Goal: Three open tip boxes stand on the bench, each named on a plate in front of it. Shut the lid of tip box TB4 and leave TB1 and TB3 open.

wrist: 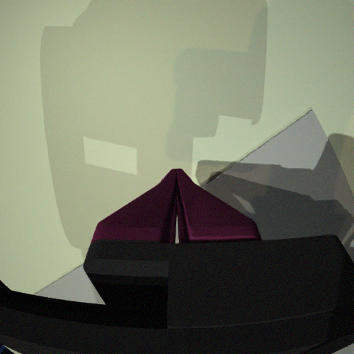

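Note:
My gripper (pixel 176 177) is shut, its two dark magenta fingertips meeting, with nothing held between them. A thin gap shows between the fingers lower down. The fingers are above the surface, near the edge of a grey sheet; their exact height is hard to tell. None of the tip boxes TB1, TB3 and TB4, their lids or their name plates shows in this view. The dark gripper body covers the lower part of the view.
The grey sheet (pixel 297 137) has a corner at the right and also shows at the lower left, beside the gripper body. It lies on a pale green surface (pixel 22 150). Broad shadows fall across both, large on the green and darker on the grey at the right.

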